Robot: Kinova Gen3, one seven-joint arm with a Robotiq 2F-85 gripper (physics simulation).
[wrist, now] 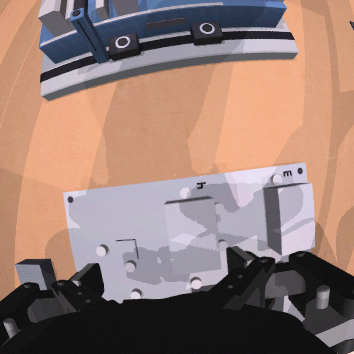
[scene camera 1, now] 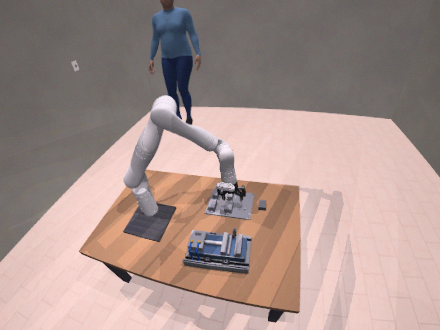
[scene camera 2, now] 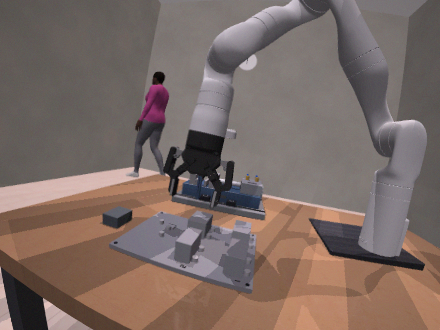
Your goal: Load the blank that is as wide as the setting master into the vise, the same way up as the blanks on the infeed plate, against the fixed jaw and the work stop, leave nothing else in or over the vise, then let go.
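Where they show: gripper, fingertip midpoint: (wrist: pixel 163 270) (scene camera 1: pixel 232 199) (scene camera 2: pixel 191 201); arm's base, origin of the base link: (scene camera 1: pixel 150 209) (scene camera 2: pixel 376 247).
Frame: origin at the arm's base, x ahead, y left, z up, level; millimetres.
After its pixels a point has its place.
My gripper (scene camera 1: pixel 232 196) @(x 470, y 132, z 66 mm) (scene camera 2: pixel 194 199) @(x 470, y 132, z 66 mm) (wrist: pixel 163 270) @(x 470, y 132, z 66 mm) is open and empty, above the infeed plate (scene camera 1: pixel 245 213) @(x 544, y 109, z -5 mm) (scene camera 2: pixel 142 246) @(x 512, y 238, z -5 mm) (wrist: pixel 92 215) @(x 544, y 101, z -5 mm). Several light grey blanks stand on the plate: one (scene camera 2: pixel 200 224) @(x 438, y 148, z 27 mm) (wrist: pixel 192 235) @(x 448, y 117, z 31 mm) near its vise-side edge, another (scene camera 2: pixel 188 245) @(x 424, y 238, z 29 mm) on the far side from the vise, and one (wrist: pixel 296 217) @(x 356, y 111, z 31 mm) at the right in the wrist view. The fingers hide part of the plate in the wrist view. A dark grey block (scene camera 1: pixel 262 205) @(x 628, y 169, z 12 mm) (scene camera 2: pixel 117 217) @(x 605, y 205, z 12 mm) (wrist: pixel 36 272) @(x 615, y 163, z 12 mm) lies on the table beside the plate; I cannot tell whether it is the setting master. The blue vise (scene camera 1: pixel 215 249) @(x 462, y -162, z 47 mm) (scene camera 2: pixel 250 200) @(x 361, y -94, z 32 mm) (wrist: pixel 240 17) @(x 380, y -92, z 25 mm) has light grey jaws (scene camera 1: pixel 225 244).
A slim upright post (scene camera 1: pixel 234 232) @(x 530, y -74, z 81 mm) (wrist: pixel 89 35) @(x 524, y -55, z 57 mm) stands at the plate-side edge of the vise. Blue hoses (scene camera 1: pixel 190 250) run at the vise's left end in the first scene view. The arm's base stands on a black mat (scene camera 1: pixel 137 227) @(x -16, y -134, z -4 mm) (scene camera 2: pixel 345 242) @(x 83, y -3, z -3 mm). A person (scene camera 1: pixel 172 35) stands behind the table.
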